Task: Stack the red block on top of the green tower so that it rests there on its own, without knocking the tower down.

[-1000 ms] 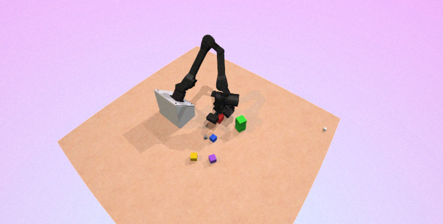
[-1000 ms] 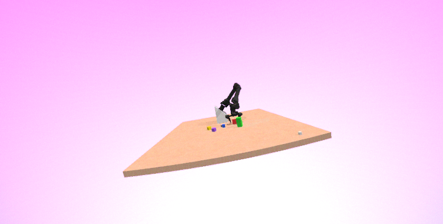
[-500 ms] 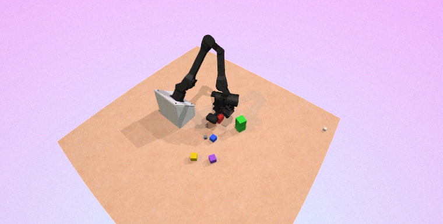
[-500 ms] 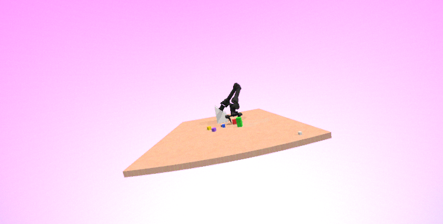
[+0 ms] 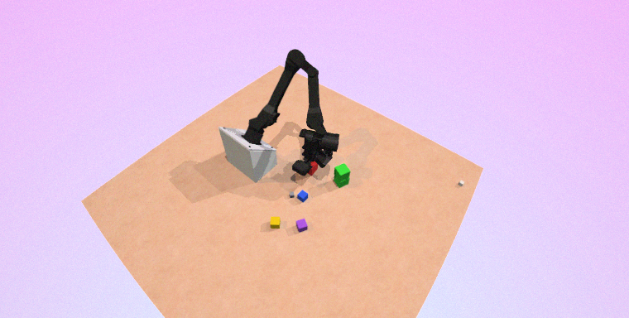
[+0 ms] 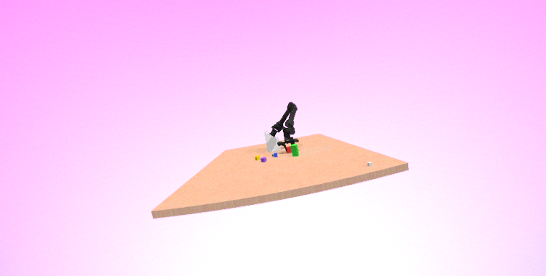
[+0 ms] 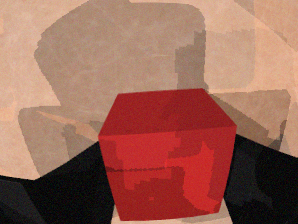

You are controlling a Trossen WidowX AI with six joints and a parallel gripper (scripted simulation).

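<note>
My gripper tip is now 120 mm to the left of the blue cube, 80 mm short of it and 10 mm below it. From my gripper tip the other things lie so: small grey cube 150 mm to the right, 40 mm ahead; then red block 20 mm above; then purple cube 210 mm to the right, 170 mm ahead, 10 mm above.
</note>
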